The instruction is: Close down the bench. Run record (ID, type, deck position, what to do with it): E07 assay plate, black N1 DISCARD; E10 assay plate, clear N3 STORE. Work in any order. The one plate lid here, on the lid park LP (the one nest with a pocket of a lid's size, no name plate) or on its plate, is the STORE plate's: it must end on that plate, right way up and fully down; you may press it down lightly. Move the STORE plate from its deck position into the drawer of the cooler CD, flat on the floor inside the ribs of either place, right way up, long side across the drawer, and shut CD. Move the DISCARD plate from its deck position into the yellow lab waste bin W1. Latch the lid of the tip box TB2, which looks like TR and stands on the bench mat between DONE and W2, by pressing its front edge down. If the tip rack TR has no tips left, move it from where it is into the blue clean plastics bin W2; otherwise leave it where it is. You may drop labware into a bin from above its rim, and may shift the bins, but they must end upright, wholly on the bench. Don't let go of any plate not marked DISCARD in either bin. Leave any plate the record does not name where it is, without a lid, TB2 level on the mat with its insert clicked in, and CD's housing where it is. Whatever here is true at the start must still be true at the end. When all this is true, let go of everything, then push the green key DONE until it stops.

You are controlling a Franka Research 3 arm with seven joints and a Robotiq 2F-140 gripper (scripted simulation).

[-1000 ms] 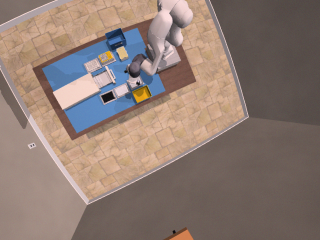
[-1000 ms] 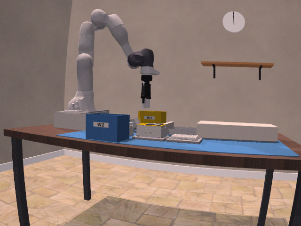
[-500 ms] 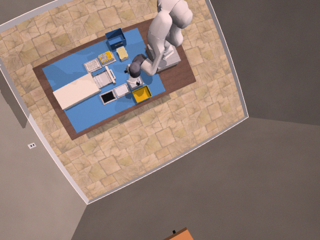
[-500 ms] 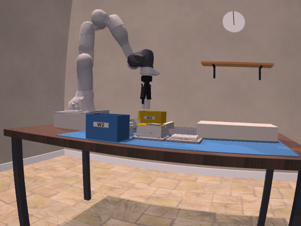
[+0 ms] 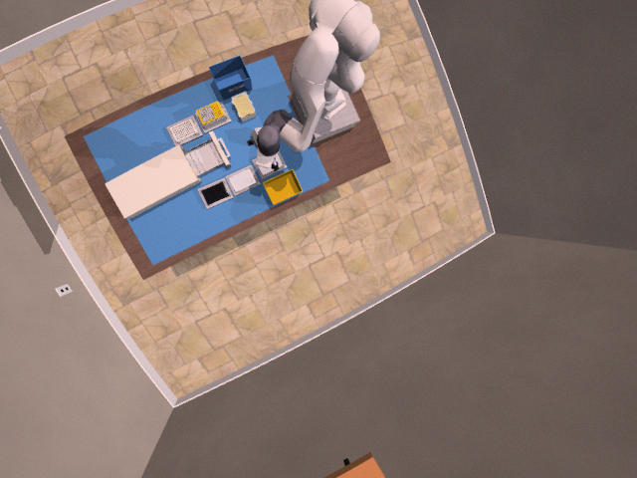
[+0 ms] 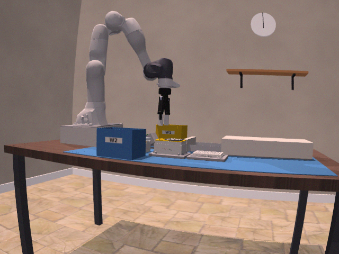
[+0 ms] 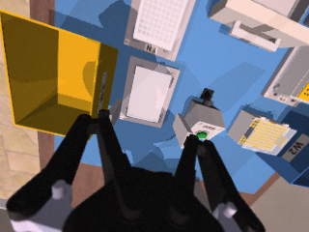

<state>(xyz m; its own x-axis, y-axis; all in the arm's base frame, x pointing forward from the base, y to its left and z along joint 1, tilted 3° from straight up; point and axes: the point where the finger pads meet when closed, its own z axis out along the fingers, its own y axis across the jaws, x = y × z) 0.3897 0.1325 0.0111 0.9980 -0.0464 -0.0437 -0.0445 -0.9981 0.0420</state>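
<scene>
The white plate lid lies 130 mm below my hand. From my hand the other things lie so: yellow bin W1: 10 mm ahead, 160 mm to the left, 110 mm below; grey lid park nest: 140 mm below; green key DONE: 60 mm behind, 150 mm to the right, 80 mm below.
</scene>
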